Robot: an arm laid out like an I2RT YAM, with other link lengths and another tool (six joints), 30 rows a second.
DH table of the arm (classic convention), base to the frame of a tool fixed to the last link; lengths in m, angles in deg. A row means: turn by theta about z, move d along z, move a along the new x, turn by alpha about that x. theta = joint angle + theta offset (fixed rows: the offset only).
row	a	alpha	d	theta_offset
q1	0.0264	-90	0.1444	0
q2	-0.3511	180	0	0
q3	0.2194	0	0	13.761
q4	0.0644	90	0.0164	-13.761
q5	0	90	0.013	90
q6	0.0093	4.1	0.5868	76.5
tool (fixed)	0	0	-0.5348	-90
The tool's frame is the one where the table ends.
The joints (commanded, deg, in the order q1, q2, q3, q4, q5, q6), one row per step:
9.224, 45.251, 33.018, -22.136, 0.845, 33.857
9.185, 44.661, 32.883, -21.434, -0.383, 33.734
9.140, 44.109, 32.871, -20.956, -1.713, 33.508
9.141, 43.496, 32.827, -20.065, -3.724, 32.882
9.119, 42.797, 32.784, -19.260, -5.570, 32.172
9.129, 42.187, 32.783, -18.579, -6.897, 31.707
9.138, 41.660, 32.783, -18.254, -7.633, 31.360
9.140, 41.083, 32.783, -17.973, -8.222, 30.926
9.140, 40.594, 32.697, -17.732, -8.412, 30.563
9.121, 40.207, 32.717, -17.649, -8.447, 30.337
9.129, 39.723, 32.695, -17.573, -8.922, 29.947
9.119, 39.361, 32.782, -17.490, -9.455, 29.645
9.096, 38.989, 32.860, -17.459, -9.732, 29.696
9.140, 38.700, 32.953, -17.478, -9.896, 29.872
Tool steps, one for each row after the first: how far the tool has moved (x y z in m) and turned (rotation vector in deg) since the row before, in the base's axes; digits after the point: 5 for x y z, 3 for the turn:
-0.00202, 0.00078, 0.00146, 0.758, -1.049, 1.050
-0.00220, 0.00083, 0.00169, 0.684, -0.925, 1.196
-0.00271, 0.00144, 0.00226, 0.746, -1.389, 2.043
-0.00308, 0.00115, 0.00207, 0.547, -1.450, 1.931
-0.00250, 0.00078, 0.00192, 0.440, -1.287, 1.396
-0.00213, 0.00031, 0.00108, 0.177, -0.879, 0.821
-0.00226, 0.00015, 0.00092, 0.028, -0.925, 0.721
-0.00171, -0.00010, 0.00019, -0.126, -0.726, 0.328
-0.00128, -0.00019, 0.00044, -0.102, -0.546, 0.108
-0.00208, 0.00008, 0.00031, -0.053, -0.613, 0.601
-0.00163, 0.00017, 0.00088, 0.041, -0.581, 0.598
-0.00140, -0.00003, 0.00088, 0.231, -0.442, 0.210
-0.00108, 0.00001, 0.00085, 0.274, -0.293, 0.126

